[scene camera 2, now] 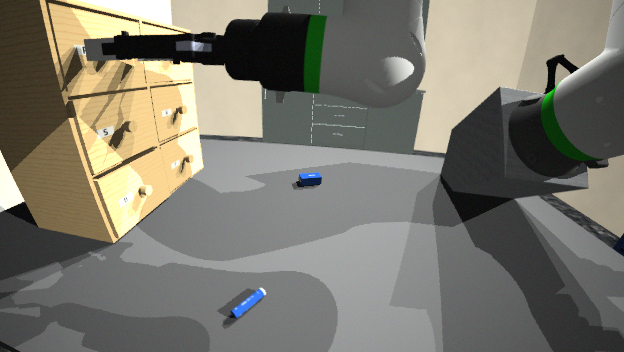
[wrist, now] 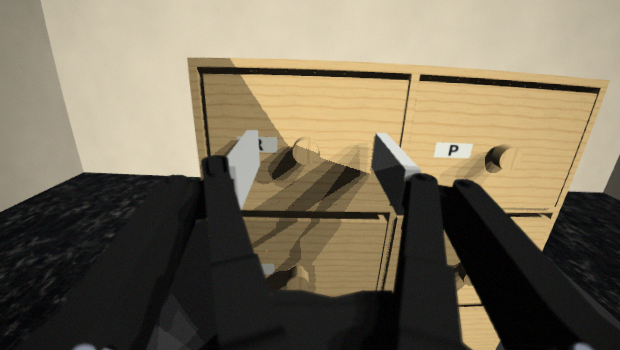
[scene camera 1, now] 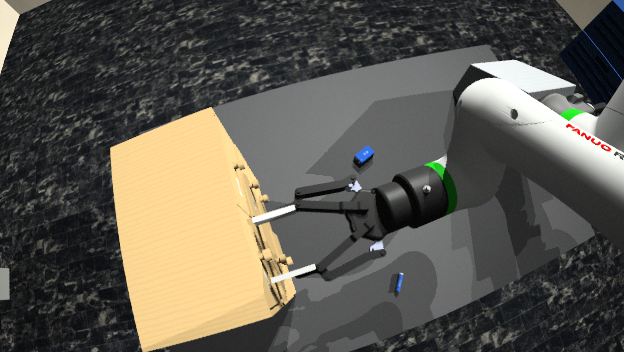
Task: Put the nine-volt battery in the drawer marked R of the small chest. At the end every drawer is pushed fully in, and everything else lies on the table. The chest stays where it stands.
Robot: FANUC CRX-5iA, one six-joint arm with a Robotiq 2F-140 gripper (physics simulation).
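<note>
The nine-volt battery, a blue block, lies on the table, away from the chest. The pale wooden chest has drawer R at the top left of its front; it looks closed. My gripper is level in front of drawer R, partly open. Its pads stand on either side of R's round knob, with a gap on both sides in the wrist view. The left pad partly covers the R label.
Drawer P is right of R, and drawer S is below R. A blue cylindrical battery lies on the table near the front edge. A grey block stands by the arm's base.
</note>
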